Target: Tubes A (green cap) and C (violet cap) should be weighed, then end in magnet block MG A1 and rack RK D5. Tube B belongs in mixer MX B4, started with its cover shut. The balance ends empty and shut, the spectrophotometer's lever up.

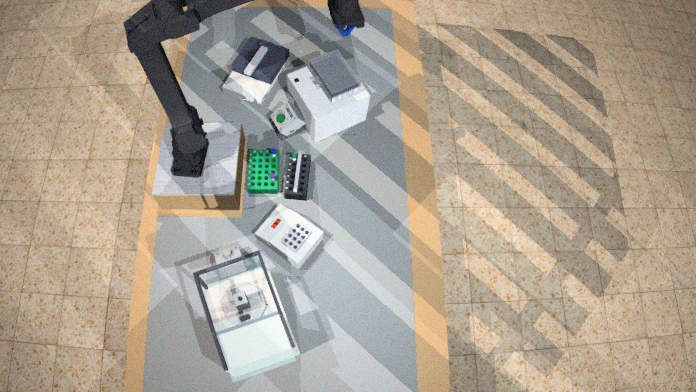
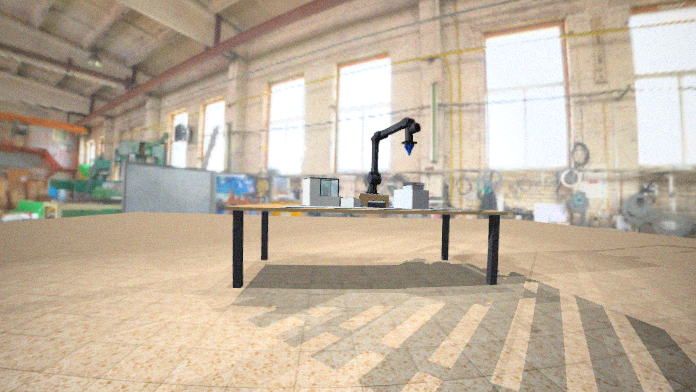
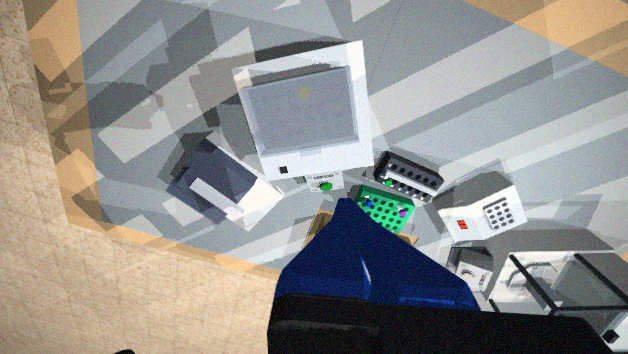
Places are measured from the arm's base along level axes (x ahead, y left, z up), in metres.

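Pixels of known places: gripper, fingertip midpoint: (image 1: 345, 35) (image 2: 409, 155) (image 3: 343, 207); arm's base at its link origin: (image 1: 190, 157) (image 2: 371, 194).
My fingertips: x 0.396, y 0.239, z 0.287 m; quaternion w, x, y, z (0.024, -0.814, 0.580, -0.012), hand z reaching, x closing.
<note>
Ahead of a thing's pixels: the offset from my fingertips to its top centre. "*": to the spot under its first point.
My gripper (image 1: 345, 31) (image 2: 409, 152) (image 3: 343, 207) is shut and empty, with blue fingers pointing down, high above the table's far end. The green-capped tube A @(dz -0.330, dx -0.110, dy -0.176 m) (image 1: 294, 156) (image 3: 388, 183) stands in the black magnet block @(* dz -0.351, dx -0.070, dy -0.289 m) (image 1: 303, 195), at the A1 end. The violet-capped tube C @(dz -0.331, dx -0.164, dy -0.243 m) (image 1: 272, 176) (image 3: 402, 213) and the blue-capped tube @(dz -0.332, dx -0.172, dy -0.167 m) (image 1: 273, 151) (image 3: 369, 204) stand in the green rack @(dz -0.356, dx -0.195, dy -0.217 m) (image 1: 257, 190) (image 3: 385, 193). The glass-walled balance (image 1: 260, 345) (image 3: 555, 307) shows no tube that I can make out; its door state is unclear.
A white box with a grey lid @(dz -0.196, dx -0.072, dy +0.002 m) (image 1: 335, 75) (image 3: 305, 115) stands beside a green-button panel @(* dz -0.313, dx -0.119, dy -0.074 m) (image 1: 295, 121) (image 3: 326, 178). A dark-covered unit with a white bar @(dz -0.284, dx -0.275, dy +0.122 m) (image 1: 257, 61) (image 3: 212, 195) is nearby. A white unit with several wells @(dz -0.316, dx -0.096, dy -0.408 m) (image 1: 272, 235) (image 3: 470, 220) stands between rack and balance.
</note>
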